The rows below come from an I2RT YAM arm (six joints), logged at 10 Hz.
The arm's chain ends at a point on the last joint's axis. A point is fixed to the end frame.
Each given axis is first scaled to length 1.
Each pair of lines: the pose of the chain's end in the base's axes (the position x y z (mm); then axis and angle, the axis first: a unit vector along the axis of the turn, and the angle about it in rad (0 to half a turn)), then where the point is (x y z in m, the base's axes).
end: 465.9 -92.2 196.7 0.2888 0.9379 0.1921 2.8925
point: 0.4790 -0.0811 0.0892
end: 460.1 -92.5 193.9 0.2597 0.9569 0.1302 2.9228
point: 0.4667 -0.0939 0.0852
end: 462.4 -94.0 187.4 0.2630 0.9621 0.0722 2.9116
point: 0.4666 -0.1078 0.0795
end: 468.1 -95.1 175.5 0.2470 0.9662 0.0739 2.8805
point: 0.4762 -0.1097 0.0679
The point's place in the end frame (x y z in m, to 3 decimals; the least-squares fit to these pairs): 0.009 -0.031 0.104
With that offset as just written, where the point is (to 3 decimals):
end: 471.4 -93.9 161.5 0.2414 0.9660 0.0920 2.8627
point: 0.483 -0.105 0.054
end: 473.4 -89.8 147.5 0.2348 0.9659 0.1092 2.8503
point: 0.487 -0.098 0.040
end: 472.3 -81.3 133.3 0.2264 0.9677 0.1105 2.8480
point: 0.487 -0.089 0.026
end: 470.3 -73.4 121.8 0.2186 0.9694 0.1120 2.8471
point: 0.485 -0.081 0.014
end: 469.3 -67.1 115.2 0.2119 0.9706 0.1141 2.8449
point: 0.484 -0.075 0.008
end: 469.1 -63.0 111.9 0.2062 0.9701 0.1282 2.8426
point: 0.485 -0.068 0.004
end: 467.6 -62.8 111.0 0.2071 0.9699 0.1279 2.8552
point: 0.483 -0.067 0.003
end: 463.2 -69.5 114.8 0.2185 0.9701 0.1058 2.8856
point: 0.474 -0.078 0.007
